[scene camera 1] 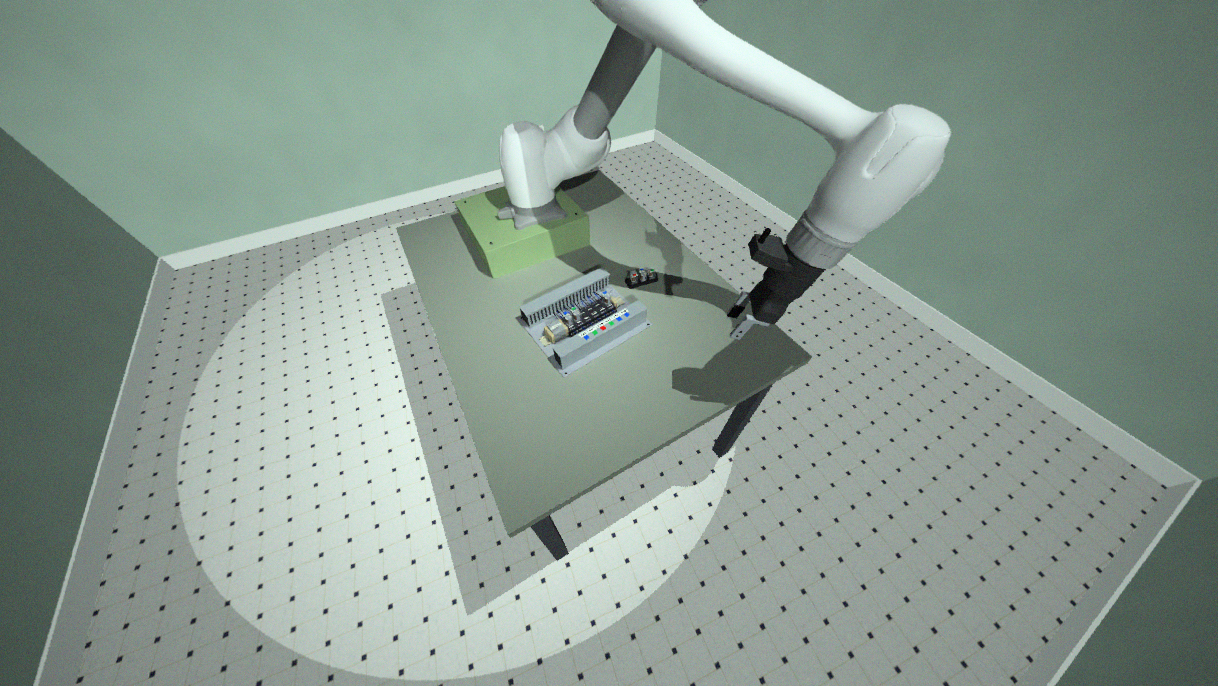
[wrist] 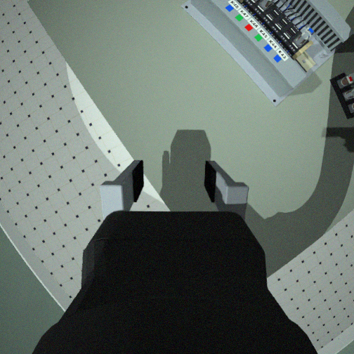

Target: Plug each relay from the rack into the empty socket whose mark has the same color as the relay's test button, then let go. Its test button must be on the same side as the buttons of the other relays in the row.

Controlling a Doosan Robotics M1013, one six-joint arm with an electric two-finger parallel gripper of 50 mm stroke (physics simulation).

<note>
In view: my gripper (scene camera 1: 733, 326).
My gripper shows as well in the wrist view (wrist: 173, 173).
</note>
